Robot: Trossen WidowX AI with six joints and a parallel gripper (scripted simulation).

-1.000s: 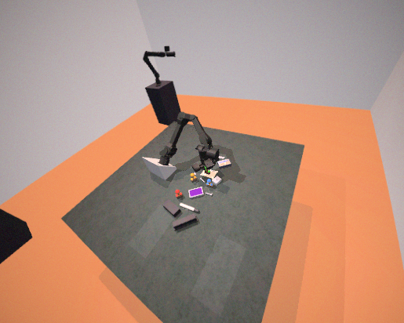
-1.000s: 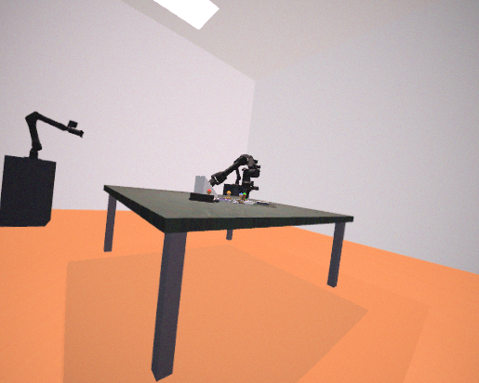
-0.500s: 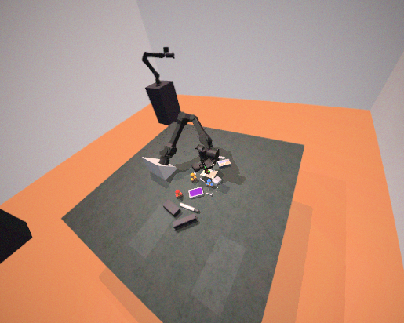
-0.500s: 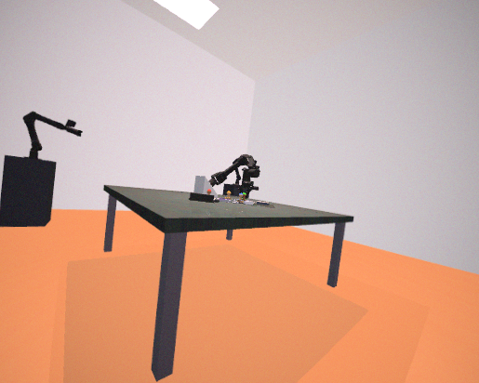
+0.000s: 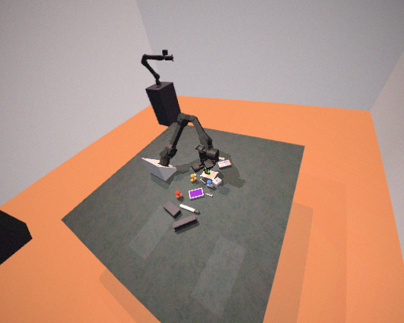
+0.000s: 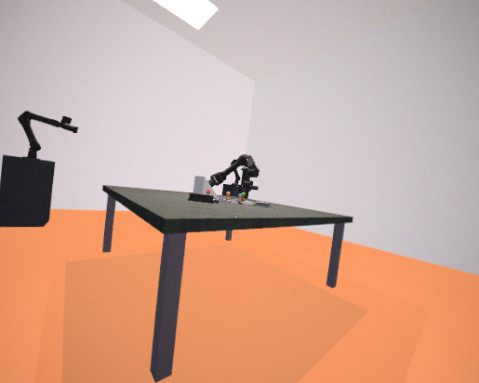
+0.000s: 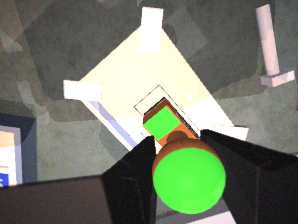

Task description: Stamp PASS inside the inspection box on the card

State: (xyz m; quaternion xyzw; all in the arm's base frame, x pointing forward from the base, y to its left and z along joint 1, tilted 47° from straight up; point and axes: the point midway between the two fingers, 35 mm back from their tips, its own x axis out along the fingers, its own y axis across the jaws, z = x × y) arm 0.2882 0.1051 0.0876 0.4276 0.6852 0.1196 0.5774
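Right now my gripper tip is 3 cm above the card and 1 cm short of it. Round my gripper tip: green-knobbed stamp right at my gripper tip; then blue-knobbed stamp 9 cm to the right, 8 cm ahead, 1 cm below; then orange-knobbed stamp 10 cm to the right, 5 cm behind, 1 cm below.
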